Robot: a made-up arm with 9 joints. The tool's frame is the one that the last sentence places.
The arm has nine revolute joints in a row. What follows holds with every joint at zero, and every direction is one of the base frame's.
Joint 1 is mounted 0.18 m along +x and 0.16 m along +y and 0.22 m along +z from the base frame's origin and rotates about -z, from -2.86 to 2.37 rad.
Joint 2 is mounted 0.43 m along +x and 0.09 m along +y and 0.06 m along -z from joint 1 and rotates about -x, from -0.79 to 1.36 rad.
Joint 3 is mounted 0.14 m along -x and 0.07 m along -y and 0.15 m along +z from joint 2 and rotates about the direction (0.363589, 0.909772, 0.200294), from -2.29 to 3.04 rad.
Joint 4 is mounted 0.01 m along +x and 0.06 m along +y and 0.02 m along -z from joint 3 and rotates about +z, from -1.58 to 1.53 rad.
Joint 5 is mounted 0.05 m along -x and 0.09 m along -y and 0.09 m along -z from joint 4 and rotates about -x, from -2.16 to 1.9 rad.
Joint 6 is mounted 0.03 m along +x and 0.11 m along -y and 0.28 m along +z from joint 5 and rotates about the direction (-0.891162, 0.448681, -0.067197), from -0.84 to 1.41 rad.
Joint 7 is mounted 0.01 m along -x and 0.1 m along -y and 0.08 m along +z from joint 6 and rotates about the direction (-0.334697, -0.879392, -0.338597), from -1.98 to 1.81 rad.
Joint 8 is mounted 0.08 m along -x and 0.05 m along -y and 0.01 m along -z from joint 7 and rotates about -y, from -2.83 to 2.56 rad.
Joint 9 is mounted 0.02 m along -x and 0.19 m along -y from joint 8 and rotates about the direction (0.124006, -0.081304, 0.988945), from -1.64 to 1.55 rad.
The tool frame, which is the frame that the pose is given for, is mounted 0.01 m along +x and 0.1 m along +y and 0.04 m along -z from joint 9; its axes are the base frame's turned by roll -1.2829, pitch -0.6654 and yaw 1.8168 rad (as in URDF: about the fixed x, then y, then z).
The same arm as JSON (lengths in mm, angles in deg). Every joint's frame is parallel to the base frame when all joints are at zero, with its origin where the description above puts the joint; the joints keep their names.
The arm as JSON. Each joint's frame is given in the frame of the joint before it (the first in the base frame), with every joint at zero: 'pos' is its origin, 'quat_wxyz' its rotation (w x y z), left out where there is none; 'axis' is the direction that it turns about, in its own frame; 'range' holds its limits. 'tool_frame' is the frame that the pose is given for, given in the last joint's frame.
{
  "length_unit": "mm",
  "angle_unit": "deg",
  "joints": [
    {
      "joint": "joint 1",
      "pos": [
        180.0,
        160.0,
        220.0
      ],
      "axis": [
        0.0,
        0.0,
        -1.0
      ],
      "range": [
        -163.87,
        135.79
      ]
    },
    {
      "joint": "joint 2",
      "pos": [
        430.0,
        90.0,
        -60.0
      ],
      "axis": [
        -1.0,
        0.0,
        0.0
      ],
      "range": [
        -45.26,
        77.92
      ]
    },
    {
      "joint": "joint 3",
      "pos": [
        -140.0,
        -70.0,
        150.0
      ],
      "axis": [
        0.363589,
        0.909772,
        0.200294
      ],
      "range": [
        -131.21,
        174.18
      ]
    },
    {
      "joint": "joint 4",
      "pos": [
        10.0,
        60.0,
        -20.0
      ],
      "axis": [
        0.0,
        0.0,
        1.0
      ],
      "range": [
        -90.53,
        87.66
      ]
    },
    {
      "joint": "joint 5",
      "pos": [
        -50.0,
        -90.0,
        -90.0
      ],
      "axis": [
        -1.0,
        0.0,
        0.0
      ],
      "range": [
        -123.76,
        108.86
      ]
    },
    {
      "joint": "joint 6",
      "pos": [
        30.0,
        -110.0,
        280.0
      ],
      "axis": [
        -0.891162,
        0.448681,
        -0.067197
      ],
      "range": [
        -48.13,
        80.79
      ]
    },
    {
      "joint": "joint 7",
      "pos": [
        -10.0,
        -100.0,
        80.0
      ],
      "axis": [
        -0.334697,
        -0.879392,
        -0.338597
      ],
      "range": [
        -113.45,
        103.71
      ]
    },
    {
      "joint": "joint 8",
      "pos": [
        -80.0,
        -50.0,
        -10.0
      ],
      "axis": [
        0.0,
        -1.0,
        0.0
      ],
      "range": [
        -162.15,
        146.68
      ]
    },
    {
      "joint": "joint 9",
      "pos": [
        -20.0,
        -190.0,
        0.0
      ],
      "axis": [
        0.124006,
        -0.081304,
        0.988945
      ],
      "range": [
        -93.97,
        88.81
      ]
    }
  ],
  "tool_frame": {
    "pos": [
      10.0,
      100.0,
      -40.0
    ],
    "quat_wxyz": [
      0.619835,
      -0.141477,
      -0.606879,
      0.476955
    ]
  }
}

